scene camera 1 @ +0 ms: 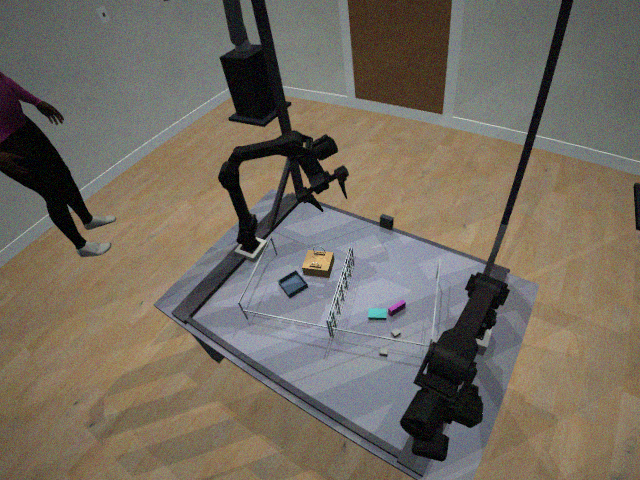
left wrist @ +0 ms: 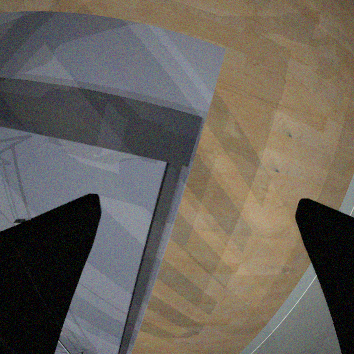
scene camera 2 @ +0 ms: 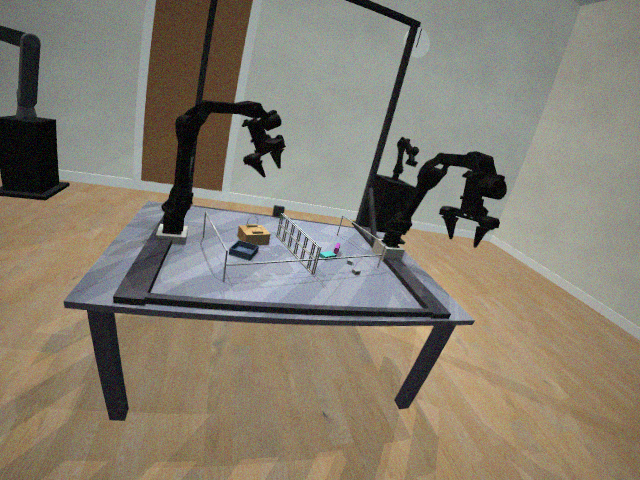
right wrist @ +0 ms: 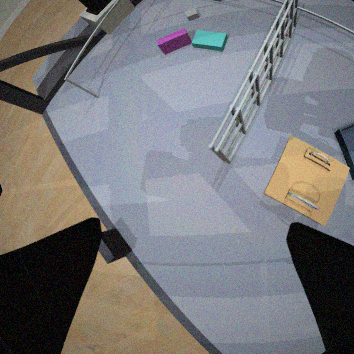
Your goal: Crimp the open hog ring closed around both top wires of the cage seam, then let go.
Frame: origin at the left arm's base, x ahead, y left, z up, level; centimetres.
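Seen in the pictures: left gripper, fingertip midpoint: (left wrist: 203,207) (scene camera 2: 462,243); right gripper, fingertip midpoint: (scene camera 1: 334,205) (scene camera 2: 272,172) (right wrist: 198,232); left arm's base at its link origin: (scene camera 2: 390,244) (right wrist: 99,3); right arm's base at its link origin: (scene camera 1: 250,246) (scene camera 2: 172,230).
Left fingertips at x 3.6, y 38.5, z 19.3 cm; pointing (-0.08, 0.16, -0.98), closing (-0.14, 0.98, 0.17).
Observation:
Offsets run from my left fingertips to a thing's top centre. "pt": to the spot under its first point.
The cage seam {pt dx +40.2, dy -35.3, dz -19.2 cm} (scene camera 1: 341,291) (scene camera 2: 300,232) (right wrist: 252,76) is a long, upright double wire panel across the table's middle. Beside it stands an orange block {dx +55.1, dy -45.6, dz -20.1 cm} (scene camera 1: 325,271) (scene camera 2: 254,236) (right wrist: 285,167) with two thin wire pieces on its top, one near the upper edge {pt dx +54.4, dy -42.3, dz -20.1 cm} (right wrist: 320,156) and one lower {pt dx +56.0, dy -48.4, dz -20.1 cm} (right wrist: 302,200) in the right wrist view. Which is the open hog ring is too small to tell. My right gripper (scene camera 1: 333,204) (scene camera 2: 272,171) (right wrist: 198,232) is open and empty, high above the table's back. My left gripper (scene camera 2: 464,241) (left wrist: 203,207) is open and empty, high beyond the table's right side, far from the seam.
A dark blue tray {dx +60.0, dy -34.3, dz -22.9 cm} (scene camera 1: 293,284) (scene camera 2: 243,251) lies near the block. A teal block {dx +27.0, dy -34.8, dz -23.9 cm} (scene camera 1: 377,313) (scene camera 2: 328,254) (right wrist: 210,41), a magenta block {dx +21.7, dy -38.9, dz -21.9 cm} (scene camera 1: 397,307) (scene camera 2: 337,248) (right wrist: 174,41) and small grey pieces lie across the seam. Thin wire rails surround the area. A dark box {dx +39.0, dy -74.4, dz -19.7 cm} (scene camera 1: 386,221) (right wrist: 116,243) stands at the back edge.

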